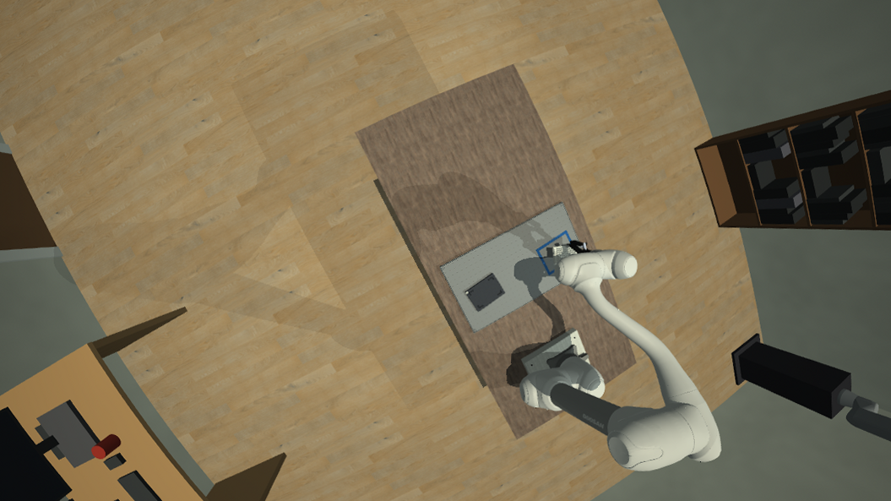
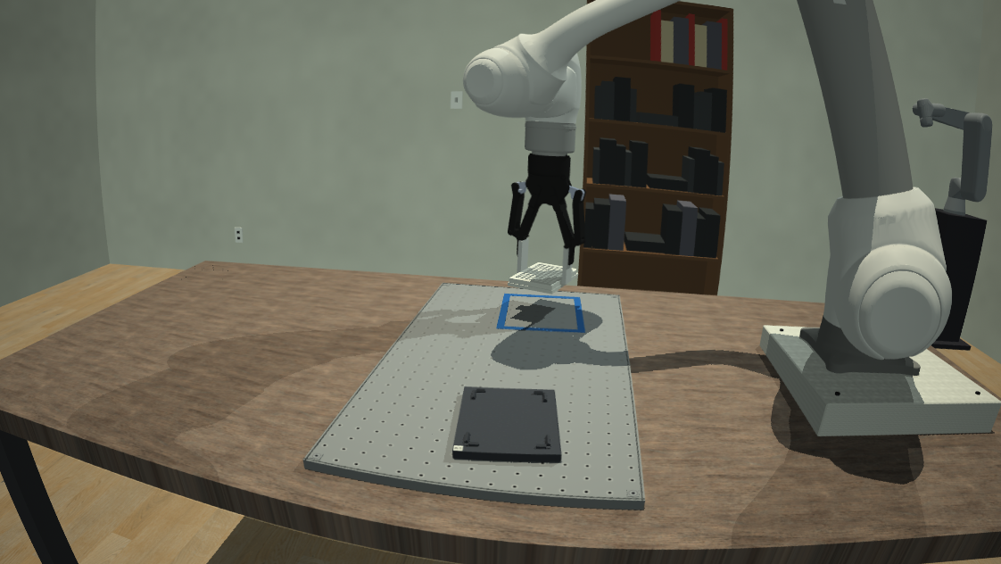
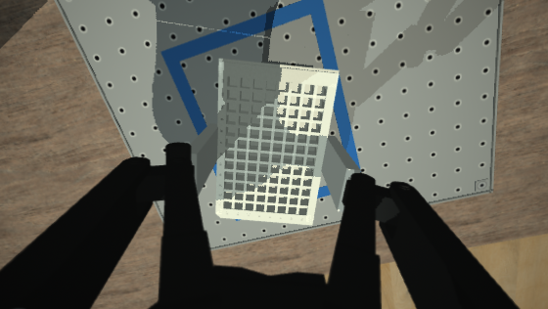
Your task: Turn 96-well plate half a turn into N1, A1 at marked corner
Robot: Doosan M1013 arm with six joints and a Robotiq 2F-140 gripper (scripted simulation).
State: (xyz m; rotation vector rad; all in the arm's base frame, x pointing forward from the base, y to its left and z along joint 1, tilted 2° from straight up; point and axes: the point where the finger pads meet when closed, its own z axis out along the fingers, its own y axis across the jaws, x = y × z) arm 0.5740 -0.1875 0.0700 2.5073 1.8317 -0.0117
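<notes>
Now: the white 96-well plate 2 cm below my hand. Round my hand: A1 label: 3 cm ahead, 51 cm to the left, 8 cm below; then dark plate nest N1: 1 cm behind, 42 cm to the left, 9 cm below.
</notes>
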